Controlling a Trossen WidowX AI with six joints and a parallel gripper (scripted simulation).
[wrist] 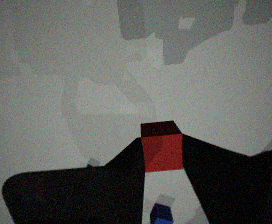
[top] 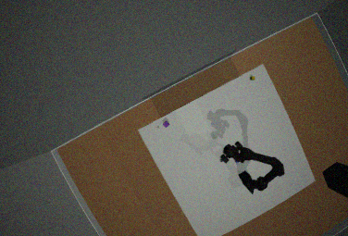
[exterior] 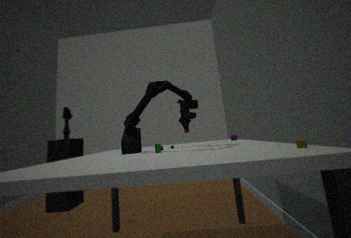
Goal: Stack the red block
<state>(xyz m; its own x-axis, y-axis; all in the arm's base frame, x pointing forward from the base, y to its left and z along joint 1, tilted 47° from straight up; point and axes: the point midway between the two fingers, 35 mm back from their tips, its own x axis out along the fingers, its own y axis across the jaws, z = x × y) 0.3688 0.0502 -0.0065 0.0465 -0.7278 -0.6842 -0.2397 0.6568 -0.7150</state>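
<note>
The blue block is 180 mm behind my gripper tip, 100 mm below it and 50 mm to the right of it. The rest, counted from my gripper tip: purple block (410 mm ahead, 360 mm to the left, 90 mm below); dark block (120 mm behind, 100 mm below, 80 mm to the left); red block (right at my gripper tip).
</note>
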